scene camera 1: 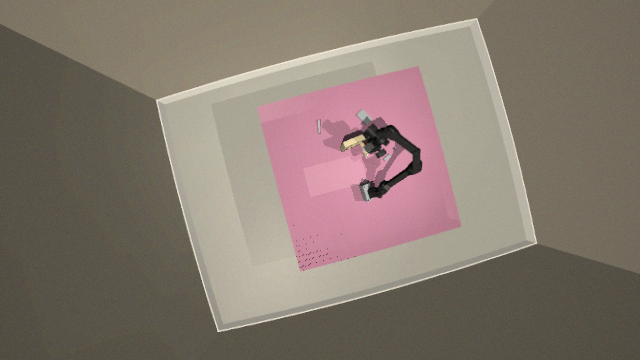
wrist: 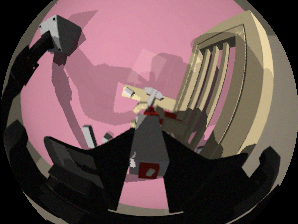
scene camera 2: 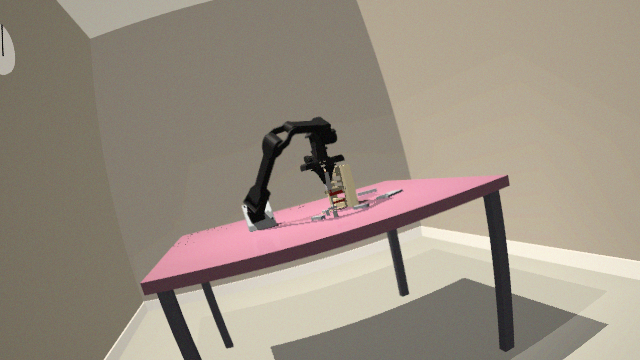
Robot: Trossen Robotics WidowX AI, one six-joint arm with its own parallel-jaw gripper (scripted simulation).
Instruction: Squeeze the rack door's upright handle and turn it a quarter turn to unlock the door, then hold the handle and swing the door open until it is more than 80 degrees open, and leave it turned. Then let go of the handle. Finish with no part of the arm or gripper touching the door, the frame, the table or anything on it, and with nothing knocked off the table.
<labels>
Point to a tan rack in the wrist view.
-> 251,116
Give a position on a tan rack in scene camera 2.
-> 345,170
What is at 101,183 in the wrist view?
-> My gripper.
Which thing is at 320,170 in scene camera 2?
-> My gripper.
</labels>
